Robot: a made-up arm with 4 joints. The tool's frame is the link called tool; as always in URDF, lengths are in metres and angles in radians. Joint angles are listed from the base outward. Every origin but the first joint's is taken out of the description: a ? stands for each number. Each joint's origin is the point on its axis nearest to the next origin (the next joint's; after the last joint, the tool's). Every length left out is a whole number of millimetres.
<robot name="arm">
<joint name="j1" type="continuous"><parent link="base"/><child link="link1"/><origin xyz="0 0.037 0.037"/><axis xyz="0 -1 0"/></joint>
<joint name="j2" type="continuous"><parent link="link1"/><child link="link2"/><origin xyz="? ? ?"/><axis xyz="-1 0 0"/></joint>
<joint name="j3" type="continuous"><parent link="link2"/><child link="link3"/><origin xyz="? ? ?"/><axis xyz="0 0 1"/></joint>
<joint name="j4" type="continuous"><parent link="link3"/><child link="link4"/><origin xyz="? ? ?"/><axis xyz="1 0 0"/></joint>
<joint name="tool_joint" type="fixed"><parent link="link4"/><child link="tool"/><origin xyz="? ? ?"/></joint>
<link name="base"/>
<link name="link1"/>
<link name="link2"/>
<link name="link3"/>
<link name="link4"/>
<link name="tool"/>
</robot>
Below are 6 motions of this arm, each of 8 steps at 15 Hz.
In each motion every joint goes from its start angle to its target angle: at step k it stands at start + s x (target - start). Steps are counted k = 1, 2, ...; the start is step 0. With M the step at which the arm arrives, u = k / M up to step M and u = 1 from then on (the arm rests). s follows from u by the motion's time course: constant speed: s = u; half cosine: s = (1 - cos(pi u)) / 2; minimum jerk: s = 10 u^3 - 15 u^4 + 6 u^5.
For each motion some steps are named. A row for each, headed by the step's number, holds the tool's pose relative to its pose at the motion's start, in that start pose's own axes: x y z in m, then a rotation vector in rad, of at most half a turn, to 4 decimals.
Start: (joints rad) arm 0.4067 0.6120 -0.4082 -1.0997
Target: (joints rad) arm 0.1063 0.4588 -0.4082 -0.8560
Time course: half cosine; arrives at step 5
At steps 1, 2, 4, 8:
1: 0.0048 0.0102 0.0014 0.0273 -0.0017 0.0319
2: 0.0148 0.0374 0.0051 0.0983 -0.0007 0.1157
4: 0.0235 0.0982 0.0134 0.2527 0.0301 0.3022
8: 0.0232 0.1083 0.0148 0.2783 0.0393 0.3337

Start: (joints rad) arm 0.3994 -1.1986 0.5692 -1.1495
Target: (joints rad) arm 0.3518 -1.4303 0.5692 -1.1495
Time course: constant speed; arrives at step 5
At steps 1, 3, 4, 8:
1: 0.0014 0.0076 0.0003 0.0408 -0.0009 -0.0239
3: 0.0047 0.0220 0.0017 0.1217 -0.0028 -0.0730
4: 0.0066 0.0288 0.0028 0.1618 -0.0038 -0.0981
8: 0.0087 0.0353 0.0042 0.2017 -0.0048 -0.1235

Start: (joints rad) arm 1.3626 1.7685 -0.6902 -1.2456
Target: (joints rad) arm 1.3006 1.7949 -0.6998 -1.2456
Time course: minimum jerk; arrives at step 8
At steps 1, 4, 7, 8:
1: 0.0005 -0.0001 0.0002 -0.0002 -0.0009 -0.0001
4: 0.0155 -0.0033 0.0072 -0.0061 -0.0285 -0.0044
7: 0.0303 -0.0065 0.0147 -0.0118 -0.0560 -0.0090
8: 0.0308 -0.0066 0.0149 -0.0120 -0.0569 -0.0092

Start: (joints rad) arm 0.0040 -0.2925 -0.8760 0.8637
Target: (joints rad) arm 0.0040 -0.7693 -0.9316 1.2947
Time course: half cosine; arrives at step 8
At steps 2, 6, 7, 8:
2: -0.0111 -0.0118 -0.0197 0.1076 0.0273 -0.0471
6: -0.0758 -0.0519 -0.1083 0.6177 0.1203 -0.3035
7: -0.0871 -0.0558 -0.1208 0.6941 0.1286 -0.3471
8: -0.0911 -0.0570 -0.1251 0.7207 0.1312 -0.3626

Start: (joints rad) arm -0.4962 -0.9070 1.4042 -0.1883
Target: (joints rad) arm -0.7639 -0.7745 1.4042 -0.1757
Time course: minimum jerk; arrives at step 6
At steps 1, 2, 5, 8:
1: -0.0027 -0.0019 -0.0036 0.0055 0.0069 -0.0063
2: -0.0163 -0.0106 -0.0212 0.0328 0.0408 -0.0368
5: -0.0822 -0.0331 -0.0955 0.1605 0.1863 -0.1619
8: -0.0855 -0.0335 -0.0988 0.1669 0.1930 -0.1675

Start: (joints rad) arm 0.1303 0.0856 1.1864 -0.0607
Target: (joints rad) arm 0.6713 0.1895 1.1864 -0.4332
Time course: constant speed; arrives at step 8
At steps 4, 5, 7, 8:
4: -0.0099 -0.0421 0.0831 -0.4548 -0.0480 -0.0381
5: -0.0140 -0.0493 0.1062 -0.5681 -0.0588 -0.0513
7: -0.0241 -0.0590 0.1546 -0.7943 -0.0787 -0.0825
8: -0.0302 -0.0613 0.1794 -0.9070 -0.0877 -0.1004

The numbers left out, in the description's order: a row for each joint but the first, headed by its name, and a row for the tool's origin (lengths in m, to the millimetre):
j2: -0.109 0 0.097
j3: 0 0.054 -0.111
j4: 0.317 -0.347 0
tool: 0 0.006 -0.073

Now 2 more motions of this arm.
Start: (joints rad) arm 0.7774 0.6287 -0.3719 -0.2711
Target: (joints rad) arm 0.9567 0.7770 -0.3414 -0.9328
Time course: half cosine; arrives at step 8
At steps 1, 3, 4, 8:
1: -0.0003 -0.0037 0.0020 -0.0284 -0.0061 -0.0048
3: -0.0041 -0.0302 0.0179 -0.2311 -0.0448 -0.0436
4: -0.0087 -0.0486 0.0310 -0.3747 -0.0670 -0.0758
8: -0.0282 -0.0931 0.0710 -0.7502 -0.1022 -0.1765

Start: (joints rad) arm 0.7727 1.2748 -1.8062 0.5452
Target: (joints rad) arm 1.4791 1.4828 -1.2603 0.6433
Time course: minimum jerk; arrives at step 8
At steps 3, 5, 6, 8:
3: -0.0219 -0.0154 -0.0038 0.0867 -0.0606 -0.0062
5: -0.0619 -0.0328 0.0040 0.1873 -0.1765 -0.0105
6: -0.0792 -0.0373 0.0107 0.2117 -0.2231 -0.0120
8: -0.0903 -0.0395 0.0154 0.2226 -0.2510 -0.0133

